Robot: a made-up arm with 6 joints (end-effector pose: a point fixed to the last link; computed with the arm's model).
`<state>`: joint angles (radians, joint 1 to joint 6).
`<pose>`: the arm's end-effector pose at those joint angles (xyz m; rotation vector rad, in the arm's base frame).
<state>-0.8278 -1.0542 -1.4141 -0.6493 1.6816 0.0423</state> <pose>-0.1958 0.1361 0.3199 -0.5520 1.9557 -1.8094</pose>
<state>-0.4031 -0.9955 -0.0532 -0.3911 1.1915 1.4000</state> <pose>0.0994 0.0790 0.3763 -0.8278 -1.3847 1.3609</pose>
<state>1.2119 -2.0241 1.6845 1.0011 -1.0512 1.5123</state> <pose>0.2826 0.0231 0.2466 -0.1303 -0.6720 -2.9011</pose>
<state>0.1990 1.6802 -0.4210 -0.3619 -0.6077 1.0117</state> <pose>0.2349 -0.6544 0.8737 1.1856 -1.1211 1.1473</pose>
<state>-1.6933 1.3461 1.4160 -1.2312 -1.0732 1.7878</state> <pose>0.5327 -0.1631 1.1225 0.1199 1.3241 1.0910</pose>
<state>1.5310 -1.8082 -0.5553 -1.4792 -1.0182 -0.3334</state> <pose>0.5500 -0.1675 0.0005 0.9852 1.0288 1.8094</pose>
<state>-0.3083 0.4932 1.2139 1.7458 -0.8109 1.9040</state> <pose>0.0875 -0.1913 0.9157 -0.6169 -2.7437 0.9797</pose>
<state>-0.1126 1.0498 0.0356 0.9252 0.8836 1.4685</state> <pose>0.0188 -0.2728 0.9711 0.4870 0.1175 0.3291</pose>
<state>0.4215 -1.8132 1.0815 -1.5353 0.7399 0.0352</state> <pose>0.2279 0.0376 0.0650 1.8637 -0.5829 -1.4549</pose>
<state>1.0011 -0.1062 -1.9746 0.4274 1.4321 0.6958</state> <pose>0.5506 -0.0498 0.7080 -0.4896 -1.4912 1.4437</pose>
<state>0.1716 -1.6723 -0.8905 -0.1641 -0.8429 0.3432</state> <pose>0.3976 0.0747 -0.0198 -0.2416 2.2566 1.2486</pose>
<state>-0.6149 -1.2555 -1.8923 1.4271 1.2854 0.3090</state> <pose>-0.0192 0.1649 0.2734 0.8181 -0.5815 -2.0048</pose>
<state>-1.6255 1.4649 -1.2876 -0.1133 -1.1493 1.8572</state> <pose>0.5443 0.0569 1.0973 -0.7801 -0.2726 -2.9112</pose>
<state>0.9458 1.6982 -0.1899 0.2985 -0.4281 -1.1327</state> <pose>-0.0354 -0.5844 1.1507 -0.4486 -2.0782 1.8348</pose>
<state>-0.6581 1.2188 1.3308 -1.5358 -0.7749 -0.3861</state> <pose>0.4492 -0.3041 1.2173 0.3619 -0.7307 2.0843</pose>
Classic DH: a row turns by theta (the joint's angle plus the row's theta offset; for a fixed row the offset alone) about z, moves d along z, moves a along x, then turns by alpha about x. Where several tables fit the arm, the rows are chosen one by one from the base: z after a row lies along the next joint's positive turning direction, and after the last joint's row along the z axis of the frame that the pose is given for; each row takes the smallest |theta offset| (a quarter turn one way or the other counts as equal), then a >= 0, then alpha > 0; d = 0 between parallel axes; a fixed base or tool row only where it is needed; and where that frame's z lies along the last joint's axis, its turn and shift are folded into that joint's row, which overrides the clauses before.
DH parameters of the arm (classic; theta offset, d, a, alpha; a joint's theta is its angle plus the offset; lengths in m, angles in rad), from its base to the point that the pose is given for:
base (fixed): -1.0583 0 0.207 3.1416
joint 1: 0.5125 -0.5789 -0.0006 1.5708
joint 2: 0.091 -0.0035 -0.415 -1.8038
joint 3: 1.3313 -0.2263 0.0055 -1.0214
joint 4: 0.5409 -0.1223 -0.1719 2.6199
joint 5: 0.6905 -0.1687 0.1433 -1.5708
joint 6: -0.9168 -0.936 -0.0692 -2.9314
tool (fixed): -2.1811 -0.81 0 0

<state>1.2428 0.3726 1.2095 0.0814 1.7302 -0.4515</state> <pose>0.4344 -0.2010 0.8950 -1.0078 1.2329 0.0512</pose>
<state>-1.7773 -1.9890 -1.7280 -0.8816 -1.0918 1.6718</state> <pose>-0.2434 -0.0331 0.0284 2.1762 -0.5830 -1.2279</pose>
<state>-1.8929 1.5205 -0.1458 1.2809 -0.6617 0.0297</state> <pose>0.0735 0.0194 0.8488 -0.7015 -1.4965 -1.1549</pose>
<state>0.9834 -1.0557 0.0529 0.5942 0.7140 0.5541</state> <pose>0.4825 -0.0445 0.4454 -0.9276 1.2558 0.2068</pose>
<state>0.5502 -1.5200 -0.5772 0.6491 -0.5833 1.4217</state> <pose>0.5003 0.0088 0.2478 -1.0134 1.9435 -0.6555</pose>
